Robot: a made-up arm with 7 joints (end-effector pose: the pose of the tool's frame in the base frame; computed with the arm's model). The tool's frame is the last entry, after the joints. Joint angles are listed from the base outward.
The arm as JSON. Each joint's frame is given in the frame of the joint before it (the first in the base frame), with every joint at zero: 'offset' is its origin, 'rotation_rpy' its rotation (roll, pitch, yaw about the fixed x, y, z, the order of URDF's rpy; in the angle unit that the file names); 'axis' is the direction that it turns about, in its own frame. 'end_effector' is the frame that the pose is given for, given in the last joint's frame.
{
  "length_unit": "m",
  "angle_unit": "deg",
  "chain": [
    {
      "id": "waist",
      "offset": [
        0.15,
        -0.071,
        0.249
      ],
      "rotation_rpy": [
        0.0,
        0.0,
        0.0
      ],
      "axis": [
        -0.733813,
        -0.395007,
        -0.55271
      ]
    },
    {
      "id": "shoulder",
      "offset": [
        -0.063,
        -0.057,
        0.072
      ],
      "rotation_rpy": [
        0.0,
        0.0,
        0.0
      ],
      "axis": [
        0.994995,
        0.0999,
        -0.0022
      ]
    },
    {
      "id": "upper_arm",
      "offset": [
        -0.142,
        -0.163,
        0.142
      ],
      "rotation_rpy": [
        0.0,
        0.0,
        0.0
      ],
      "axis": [
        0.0,
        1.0,
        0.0
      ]
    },
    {
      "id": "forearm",
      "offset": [
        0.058,
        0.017,
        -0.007
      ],
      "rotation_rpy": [
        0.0,
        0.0,
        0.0
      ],
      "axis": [
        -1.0,
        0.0,
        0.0
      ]
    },
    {
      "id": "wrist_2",
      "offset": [
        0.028,
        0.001,
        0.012
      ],
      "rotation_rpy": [
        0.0,
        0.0,
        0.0
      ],
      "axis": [
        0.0,
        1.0,
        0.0
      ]
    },
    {
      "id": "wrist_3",
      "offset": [
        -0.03,
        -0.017,
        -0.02
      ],
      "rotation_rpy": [
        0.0,
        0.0,
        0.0
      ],
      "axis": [
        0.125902,
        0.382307,
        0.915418
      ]
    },
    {
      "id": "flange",
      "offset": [
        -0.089,
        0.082,
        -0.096
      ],
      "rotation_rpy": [
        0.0,
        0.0,
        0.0
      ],
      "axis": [
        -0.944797,
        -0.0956,
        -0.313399
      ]
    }
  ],
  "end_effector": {
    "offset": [
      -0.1,
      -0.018,
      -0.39
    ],
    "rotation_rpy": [
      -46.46,
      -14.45,
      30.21
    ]
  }
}
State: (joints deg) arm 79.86 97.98 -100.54 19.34 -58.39 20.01 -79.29
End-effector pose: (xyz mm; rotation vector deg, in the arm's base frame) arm 182.8 -305.8 610.1 91.64 139.62 2.92
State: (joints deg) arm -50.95 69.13 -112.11 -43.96 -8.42 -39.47 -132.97
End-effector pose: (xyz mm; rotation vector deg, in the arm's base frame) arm -32.4 -430.3 571.0 -42.78 114.20 54.03
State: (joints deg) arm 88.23 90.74 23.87 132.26 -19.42 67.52 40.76
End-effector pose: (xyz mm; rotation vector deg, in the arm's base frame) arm -299.6 -375.4 566.0 -143.90 54.58 83.16
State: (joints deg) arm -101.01 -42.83 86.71 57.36 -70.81 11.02 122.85
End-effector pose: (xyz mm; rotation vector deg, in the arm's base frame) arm 640.9 -452.5 3.1 -69.80 -133.45 27.29
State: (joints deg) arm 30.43 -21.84 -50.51 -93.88 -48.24 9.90 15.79
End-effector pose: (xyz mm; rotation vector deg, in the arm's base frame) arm 232.0 376.6 351.0 -6.46 -114.34 -3.29
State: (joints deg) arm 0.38 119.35 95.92 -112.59 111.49 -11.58 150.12
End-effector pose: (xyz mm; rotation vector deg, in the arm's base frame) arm -362.7 168.2 8.2 96.23 -89.56 41.49
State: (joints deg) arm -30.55 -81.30 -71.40 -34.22 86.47 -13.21 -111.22
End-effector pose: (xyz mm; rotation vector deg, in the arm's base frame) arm -530.3 -175.1 423.4 29.49 9.58 55.41
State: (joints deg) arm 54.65 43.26 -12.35 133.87 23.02 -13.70 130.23
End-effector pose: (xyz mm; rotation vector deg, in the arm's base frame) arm -289.4 181.2 172.7 39.67 -67.48 15.13
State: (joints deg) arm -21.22 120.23 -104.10 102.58 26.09 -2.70 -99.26
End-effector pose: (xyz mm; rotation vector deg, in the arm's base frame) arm 315.8 122.6 164.5 45.01 2.07 -86.48
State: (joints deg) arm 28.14 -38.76 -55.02 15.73 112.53 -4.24 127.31
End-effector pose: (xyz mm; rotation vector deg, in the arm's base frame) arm -316.5 351.9 706.7 112.09 -89.49 -20.75
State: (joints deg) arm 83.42 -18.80 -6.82 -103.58 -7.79 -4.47 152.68
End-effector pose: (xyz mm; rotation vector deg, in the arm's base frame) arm -347.0 133.5 15.7 -133.90 39.24 -88.06
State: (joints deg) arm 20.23 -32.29 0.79 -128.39 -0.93 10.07 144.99
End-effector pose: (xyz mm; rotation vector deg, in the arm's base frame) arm -360.8 -170.1 243.4 -97.25 5.88 -14.53
